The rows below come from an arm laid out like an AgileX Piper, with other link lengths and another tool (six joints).
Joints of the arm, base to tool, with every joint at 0 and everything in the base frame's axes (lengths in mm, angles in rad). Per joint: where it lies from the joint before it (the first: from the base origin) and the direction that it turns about. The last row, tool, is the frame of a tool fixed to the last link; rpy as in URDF.
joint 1: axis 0 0 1 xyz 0.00 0.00 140.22
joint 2: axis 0 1 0 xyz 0.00 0.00 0.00
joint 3: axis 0 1 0 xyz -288.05 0.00 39.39
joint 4: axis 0.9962 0 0.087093 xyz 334.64 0.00 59.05
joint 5: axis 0 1 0 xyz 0.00 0.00 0.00
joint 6: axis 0.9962 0 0.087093 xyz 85.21 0.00 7.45
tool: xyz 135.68 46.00 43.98 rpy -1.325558 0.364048 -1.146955
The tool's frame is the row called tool.
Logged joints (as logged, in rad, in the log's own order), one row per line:
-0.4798, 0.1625, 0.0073, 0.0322, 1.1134, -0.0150
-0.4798, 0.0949, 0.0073, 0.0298, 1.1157, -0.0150
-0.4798, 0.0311, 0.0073, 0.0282, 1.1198, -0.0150
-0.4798, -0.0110, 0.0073, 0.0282, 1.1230, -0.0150
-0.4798, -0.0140, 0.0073, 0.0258, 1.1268, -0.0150
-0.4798, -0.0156, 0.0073, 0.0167, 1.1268, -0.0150
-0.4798, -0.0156, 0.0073, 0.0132, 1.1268, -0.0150
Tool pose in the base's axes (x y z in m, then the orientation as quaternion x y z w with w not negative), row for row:
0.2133, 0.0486, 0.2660, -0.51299, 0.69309, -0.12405, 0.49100
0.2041, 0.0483, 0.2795, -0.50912, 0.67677, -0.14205, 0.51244
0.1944, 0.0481, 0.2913, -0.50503, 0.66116, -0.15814, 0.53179
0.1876, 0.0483, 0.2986, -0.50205, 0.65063, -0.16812, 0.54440
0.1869, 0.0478, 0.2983, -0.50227, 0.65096, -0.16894, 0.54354
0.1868, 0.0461, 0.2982, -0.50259, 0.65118, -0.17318, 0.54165
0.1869, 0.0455, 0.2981, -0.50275, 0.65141, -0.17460, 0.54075
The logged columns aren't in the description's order. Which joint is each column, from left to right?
Columns, left to right: joint 3, joint 2, joint 6, joint 4, joint 5, joint 1.
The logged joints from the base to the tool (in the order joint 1, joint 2, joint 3, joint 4, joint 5, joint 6), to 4 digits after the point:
-0.0150, 0.1625, -0.4798, 0.0322, 1.1134, 0.0073
-0.0150, 0.0949, -0.4798, 0.0298, 1.1157, 0.0073
-0.0150, 0.0311, -0.4798, 0.0282, 1.1198, 0.0073
-0.0150, -0.0110, -0.4798, 0.0282, 1.1230, 0.0073
-0.0150, -0.0140, -0.4798, 0.0258, 1.1268, 0.0073
-0.0150, -0.0156, -0.4798, 0.0167, 1.1268, 0.0073
-0.0150, -0.0156, -0.4798, 0.0132, 1.1268, 0.0073

